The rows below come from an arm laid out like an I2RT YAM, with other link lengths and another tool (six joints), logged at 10 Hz.
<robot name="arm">
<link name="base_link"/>
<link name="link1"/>
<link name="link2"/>
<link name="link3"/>
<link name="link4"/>
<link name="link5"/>
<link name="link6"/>
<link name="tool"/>
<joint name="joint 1" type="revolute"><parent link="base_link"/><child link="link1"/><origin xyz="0 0 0.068" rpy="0 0 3.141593"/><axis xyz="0 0 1"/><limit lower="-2.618" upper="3.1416"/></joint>
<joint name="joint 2" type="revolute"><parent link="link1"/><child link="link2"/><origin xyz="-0.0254 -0.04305 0.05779" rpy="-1.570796 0 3.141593"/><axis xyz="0 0 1"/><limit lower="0" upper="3.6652"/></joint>
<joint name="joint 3" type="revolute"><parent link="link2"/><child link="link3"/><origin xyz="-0.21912 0 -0.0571" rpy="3.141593 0 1.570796"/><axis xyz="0 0 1"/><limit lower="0" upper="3.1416"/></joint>
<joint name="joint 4" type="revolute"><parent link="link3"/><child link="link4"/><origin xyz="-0.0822 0.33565 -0.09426" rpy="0 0 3.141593"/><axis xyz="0 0 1"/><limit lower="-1.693" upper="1.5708"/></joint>
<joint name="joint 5" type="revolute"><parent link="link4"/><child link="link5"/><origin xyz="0.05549 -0.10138 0.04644" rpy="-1.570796 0 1.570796"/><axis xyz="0 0 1"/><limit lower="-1.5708" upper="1.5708"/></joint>
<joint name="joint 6" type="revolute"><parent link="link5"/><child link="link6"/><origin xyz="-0.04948 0 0.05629" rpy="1.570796 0 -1.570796"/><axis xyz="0 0 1"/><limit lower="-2.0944" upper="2.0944"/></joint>
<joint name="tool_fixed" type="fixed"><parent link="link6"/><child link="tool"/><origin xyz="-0.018 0.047 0.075" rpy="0 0.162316 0.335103"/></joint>
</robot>
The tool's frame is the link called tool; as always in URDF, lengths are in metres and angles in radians.
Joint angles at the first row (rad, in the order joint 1, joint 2, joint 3, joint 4, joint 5, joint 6):
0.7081 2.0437 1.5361 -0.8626 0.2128 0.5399
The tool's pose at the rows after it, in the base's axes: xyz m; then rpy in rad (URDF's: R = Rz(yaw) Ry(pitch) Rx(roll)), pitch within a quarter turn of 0, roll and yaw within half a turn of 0:
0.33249, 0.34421, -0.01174, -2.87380, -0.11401, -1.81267
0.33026, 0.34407, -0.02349, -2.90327, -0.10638, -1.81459
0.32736, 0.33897, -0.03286, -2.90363, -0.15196, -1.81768
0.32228, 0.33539, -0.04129, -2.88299, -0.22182, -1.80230
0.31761, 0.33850, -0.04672, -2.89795, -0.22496, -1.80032
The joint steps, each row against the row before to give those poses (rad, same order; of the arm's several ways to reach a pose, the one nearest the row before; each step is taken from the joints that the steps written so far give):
-0.0113 0.0207 0.0011 0.0201 -0.0320 0.0083
-0.0051 0.0196 -0.0109 0.0183 -0.0276 0.0056
0.0030 0.0268 0.0097 -0.0201 0.0273 0.0015
0.0176 0.0336 0.0218 -0.0309 0.0567 -0.0092
0.0085 0.0162 0.0050 -0.0024 -0.0089 0.0110

